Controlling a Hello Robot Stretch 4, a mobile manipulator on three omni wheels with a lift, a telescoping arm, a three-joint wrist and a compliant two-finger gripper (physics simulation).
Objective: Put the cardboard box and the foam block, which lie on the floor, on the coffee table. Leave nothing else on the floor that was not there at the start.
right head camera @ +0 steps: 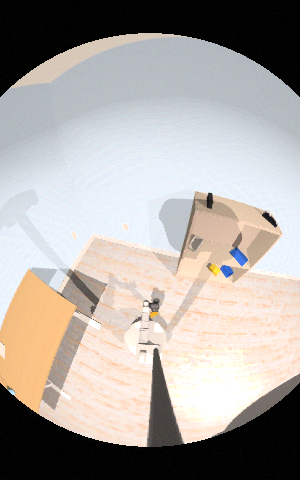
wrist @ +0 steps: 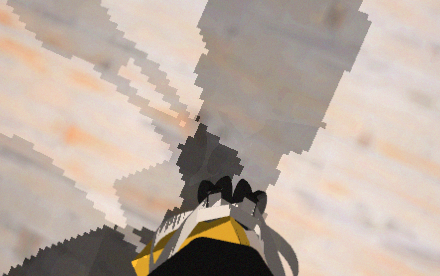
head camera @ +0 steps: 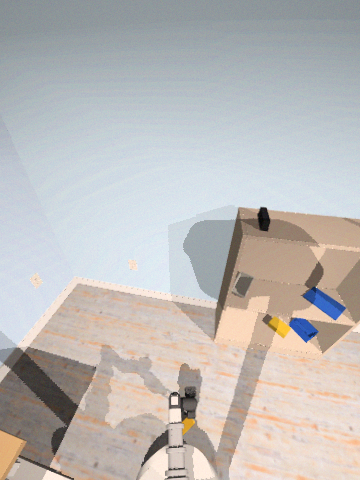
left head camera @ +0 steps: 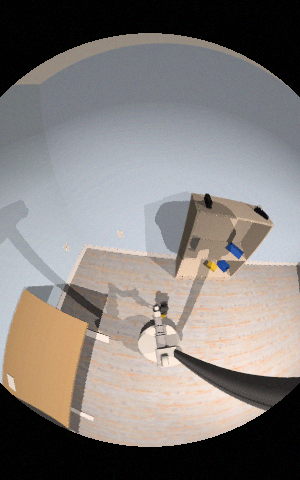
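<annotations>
Here is a tan shelf unit, and on it (left head camera: 229, 220) and (head camera: 308, 250) are the same spot.
</annotations>
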